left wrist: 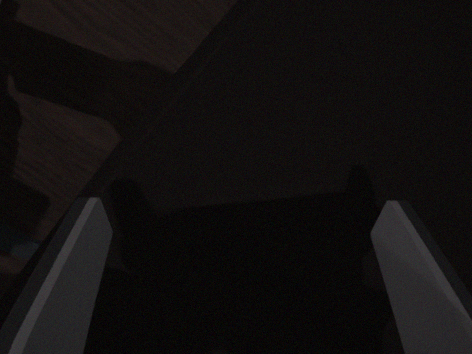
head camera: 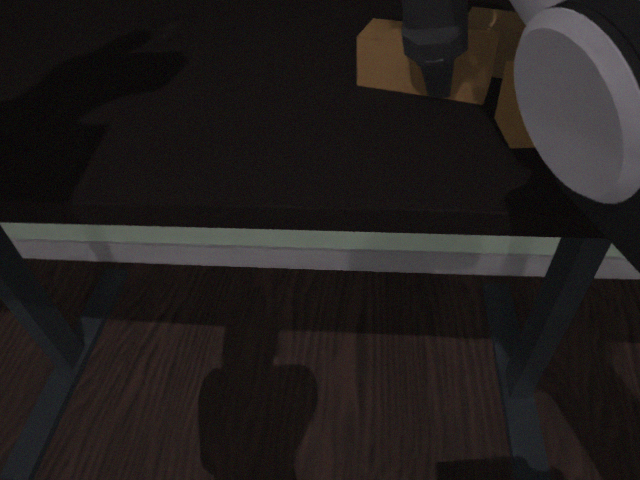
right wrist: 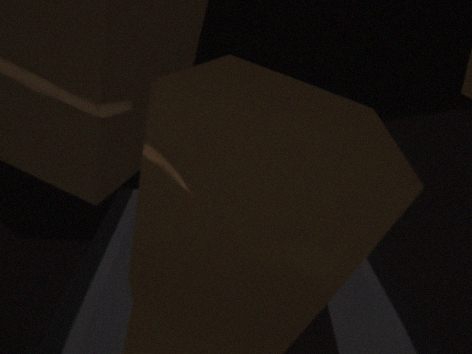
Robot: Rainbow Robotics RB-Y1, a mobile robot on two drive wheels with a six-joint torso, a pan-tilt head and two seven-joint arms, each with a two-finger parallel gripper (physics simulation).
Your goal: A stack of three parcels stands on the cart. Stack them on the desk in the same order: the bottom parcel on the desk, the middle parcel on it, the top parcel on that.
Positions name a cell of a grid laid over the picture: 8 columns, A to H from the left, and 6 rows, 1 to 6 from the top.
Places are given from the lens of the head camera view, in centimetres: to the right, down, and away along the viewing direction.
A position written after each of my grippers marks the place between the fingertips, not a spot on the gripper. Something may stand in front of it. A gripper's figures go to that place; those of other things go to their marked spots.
my right gripper (head camera: F1): 12, -18, 49
brown parcel (head camera: G2): 16, -11, 41
